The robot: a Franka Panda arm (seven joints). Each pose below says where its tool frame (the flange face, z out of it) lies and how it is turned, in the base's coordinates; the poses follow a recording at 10 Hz.
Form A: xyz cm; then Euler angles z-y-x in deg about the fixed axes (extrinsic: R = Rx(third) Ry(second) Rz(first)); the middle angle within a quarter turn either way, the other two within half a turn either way.
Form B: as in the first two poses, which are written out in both.
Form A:
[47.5 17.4 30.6 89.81 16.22 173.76]
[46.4 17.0 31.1 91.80 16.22 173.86]
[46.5 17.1 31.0 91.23 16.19 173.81]
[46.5 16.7 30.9 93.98 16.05 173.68]
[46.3 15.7 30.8 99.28 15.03 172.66]
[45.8 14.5 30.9 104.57 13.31 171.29]
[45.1 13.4 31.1 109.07 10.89 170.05]
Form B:
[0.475 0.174 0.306 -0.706 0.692 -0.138 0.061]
[0.464 0.170 0.311 -0.693 0.705 -0.136 0.064]
[0.465 0.171 0.310 -0.697 0.701 -0.137 0.063]
[0.465 0.167 0.309 -0.680 0.718 -0.135 0.065]
[0.463 0.157 0.308 -0.647 0.748 -0.133 0.058]
[0.458 0.145 0.309 -0.613 0.778 -0.130 0.045]
[0.451 0.134 0.311 -0.582 0.803 -0.125 0.027]

